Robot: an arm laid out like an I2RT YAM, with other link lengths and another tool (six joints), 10 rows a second.
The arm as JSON. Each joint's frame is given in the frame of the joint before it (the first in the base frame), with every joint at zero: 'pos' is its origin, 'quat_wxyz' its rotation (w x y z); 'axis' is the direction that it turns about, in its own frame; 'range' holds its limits. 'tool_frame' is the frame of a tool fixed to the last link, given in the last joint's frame.
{
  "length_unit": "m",
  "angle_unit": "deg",
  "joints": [
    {
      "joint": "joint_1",
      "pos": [
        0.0,
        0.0,
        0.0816
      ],
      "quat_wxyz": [
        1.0,
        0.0,
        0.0,
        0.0
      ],
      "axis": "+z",
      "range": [
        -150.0,
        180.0
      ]
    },
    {
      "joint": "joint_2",
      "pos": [
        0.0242,
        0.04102,
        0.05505
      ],
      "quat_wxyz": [
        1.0,
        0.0,
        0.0,
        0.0
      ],
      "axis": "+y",
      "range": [
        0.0,
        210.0
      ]
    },
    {
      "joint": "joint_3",
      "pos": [
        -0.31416,
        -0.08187,
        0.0
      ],
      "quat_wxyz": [
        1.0,
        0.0,
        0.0,
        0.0
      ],
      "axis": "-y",
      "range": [
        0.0,
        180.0
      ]
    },
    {
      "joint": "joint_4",
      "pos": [
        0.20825,
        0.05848,
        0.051
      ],
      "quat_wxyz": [
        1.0,
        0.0,
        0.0,
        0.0
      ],
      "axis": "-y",
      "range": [
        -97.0,
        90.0
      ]
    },
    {
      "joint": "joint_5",
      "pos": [
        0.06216,
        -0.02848,
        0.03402
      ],
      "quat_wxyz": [
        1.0,
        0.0,
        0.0,
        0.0
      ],
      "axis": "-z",
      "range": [
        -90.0,
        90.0
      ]
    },
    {
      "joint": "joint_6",
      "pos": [
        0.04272,
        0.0,
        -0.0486
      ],
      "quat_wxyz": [
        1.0,
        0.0,
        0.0,
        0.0
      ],
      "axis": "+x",
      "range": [
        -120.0,
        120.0
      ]
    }
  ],
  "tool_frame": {
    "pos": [
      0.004,
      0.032,
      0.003
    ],
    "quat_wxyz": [
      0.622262,
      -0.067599,
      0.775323,
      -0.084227
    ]
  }
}
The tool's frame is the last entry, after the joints.
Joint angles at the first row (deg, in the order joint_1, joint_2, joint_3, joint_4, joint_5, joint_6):
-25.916, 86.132, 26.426, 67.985, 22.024, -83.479
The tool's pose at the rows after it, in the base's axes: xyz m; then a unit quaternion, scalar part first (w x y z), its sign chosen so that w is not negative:
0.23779 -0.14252 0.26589 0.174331 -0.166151 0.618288 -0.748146
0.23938 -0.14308 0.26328 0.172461 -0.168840 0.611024 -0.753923
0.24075 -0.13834 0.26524 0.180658 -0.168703 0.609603 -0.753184
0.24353 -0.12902 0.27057 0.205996 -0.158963 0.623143 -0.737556
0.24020 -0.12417 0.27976 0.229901 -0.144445 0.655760 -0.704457
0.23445 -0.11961 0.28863 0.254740 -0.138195 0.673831 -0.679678
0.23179 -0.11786 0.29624 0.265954 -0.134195 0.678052 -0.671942
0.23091 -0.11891 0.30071 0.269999 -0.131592 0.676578 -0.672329
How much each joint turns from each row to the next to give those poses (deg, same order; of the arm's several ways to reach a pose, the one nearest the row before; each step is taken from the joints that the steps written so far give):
-0.026, 2.817, 0.888, 4.207, 0.846, -2.410
0.142, 1.133, -0.563, 2.531, -0.115, -1.143
1.033, -0.498, -0.017, -0.093, 0.355, 0.296
1.758, -1.740, 0.926, -3.495, 0.880, 3.725
-0.082, -3.686, 2.394, -9.682, -0.278, 6.740
-0.408, -3.300, 1.498, -6.825, -1.825, 4.768
-0.204, -1.781, 1.247, -3.279, -0.788, 1.686
-0.418, -0.595, 0.726, -0.910, -0.515, 0.296

